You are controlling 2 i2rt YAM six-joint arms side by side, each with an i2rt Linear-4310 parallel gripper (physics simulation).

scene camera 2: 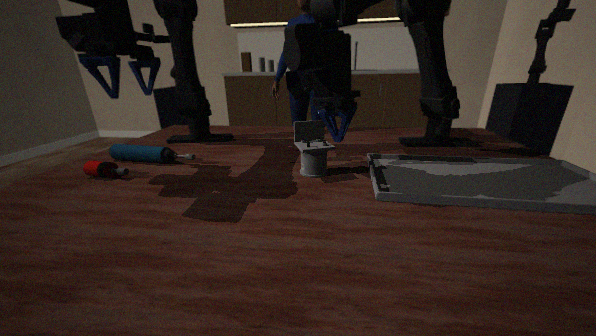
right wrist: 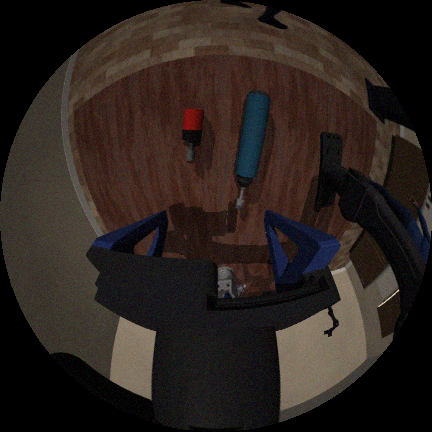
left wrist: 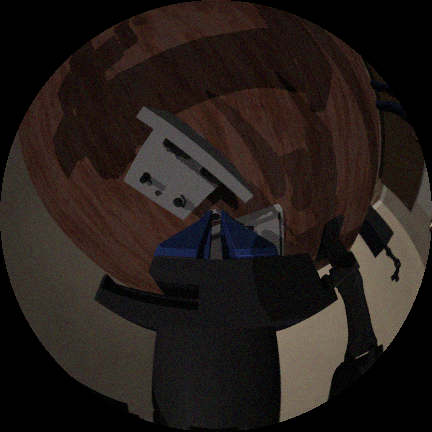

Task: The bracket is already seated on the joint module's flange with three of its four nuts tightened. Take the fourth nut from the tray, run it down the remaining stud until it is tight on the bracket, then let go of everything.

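Note:
The grey L-shaped bracket sits on the round joint module with its tall plate upright. In the left wrist view several dark studs or nuts show on its flat plate; some are partly hidden by the tall plate, and how tight they are cannot be told. My left gripper is shut on a small nut at its fingertips, close beside the bracket and apart from it, by the tall plate's end. My right gripper is open and empty, high above the table at the left of the scene view.
The grey tray lies right of the module in the scene view. A blue-handled tool and a shorter red-handled tool lie at the left. A person stands behind the table.

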